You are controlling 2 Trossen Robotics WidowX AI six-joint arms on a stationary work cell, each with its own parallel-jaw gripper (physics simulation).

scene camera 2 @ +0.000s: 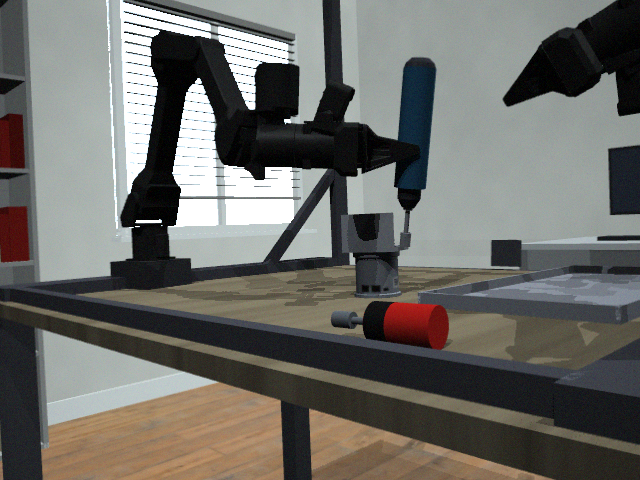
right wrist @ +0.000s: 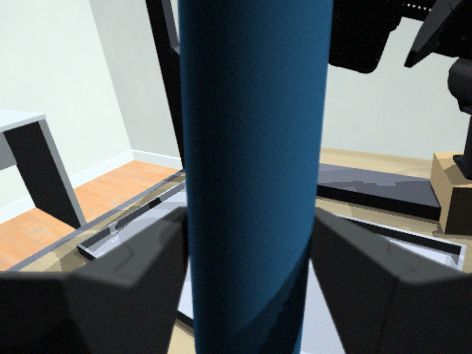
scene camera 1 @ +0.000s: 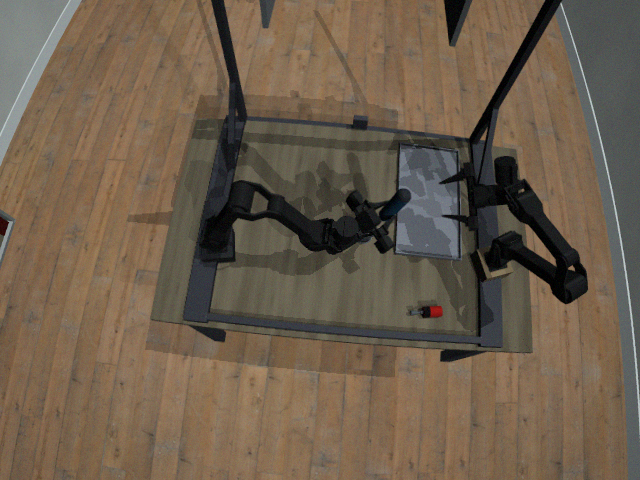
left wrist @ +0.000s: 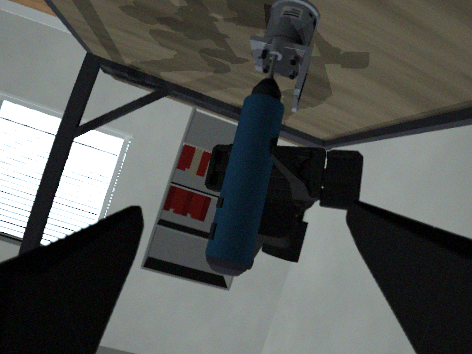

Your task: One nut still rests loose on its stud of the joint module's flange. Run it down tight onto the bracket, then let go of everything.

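Places are measured from the left arm's base along level axes (x right, y ahead, z up), in centimetres.
Pixels of known places: left gripper, fingertip midpoint: (scene camera 2: 516, 95) (right wrist: 332, 39) (scene camera 1: 440, 199) (left wrist: 246, 213); right gripper, fingertip midpoint: (scene camera 2: 418, 149) (right wrist: 248, 218) (scene camera 1: 392, 208) (left wrist: 250, 149); left arm's base, origin of the base link: (scene camera 1: 495, 260); right arm's base, origin of the base link: (scene camera 2: 150, 259) (scene camera 1: 216, 243).
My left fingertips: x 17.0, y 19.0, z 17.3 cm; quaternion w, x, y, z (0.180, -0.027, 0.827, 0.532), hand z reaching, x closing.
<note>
Ahead of a thing's pixels: the offset from my left fingertips to its top centre. "spot": to the spot under its first point.
My right gripper (scene camera 1: 386, 218) (scene camera 2: 413, 152) (right wrist: 248, 218) is shut on the blue handle of a nut driver {dx +2.1, dy +13.3, dz +6.7 cm} (scene camera 1: 396, 202) (scene camera 2: 416, 113) (left wrist: 247, 175) (right wrist: 250, 125), which leans slightly, socket end down. The socket {dx +3.0, dy +14.9, dz -12.4 cm} (scene camera 2: 405, 239) (left wrist: 274, 56) is at the bracket (scene camera 2: 353, 232) on top of the grey joint module {dx +2.9, dy +19.2, dz -16.3 cm} (scene camera 2: 376, 273) (left wrist: 292, 25). Several dark nuts {spot: dx +1.2, dy +17.1, dz -16.4 cm} (left wrist: 293, 62) show beside the socket in the left wrist view. The stud under the socket is hidden; I cannot tell how its nut sits. My left gripper (scene camera 1: 442, 199) (left wrist: 246, 213) is open and empty, high near the tray, away from the module.
A red-handled driver {dx -26.5, dy +6.9, dz -20.3 cm} (scene camera 1: 432, 311) (scene camera 2: 413, 324) lies on the table near the frame's front bar. A shallow grey tray {dx +10.4, dy -6.5, dz -22.1 cm} (scene camera 1: 397, 206) (scene camera 2: 516, 306) lies to the right of the module. A wooden block {dx -17.0, dy -19.0, dz -17.3 cm} (scene camera 1: 481, 266) (right wrist: 452, 172) stands under the left arm's base.
</note>
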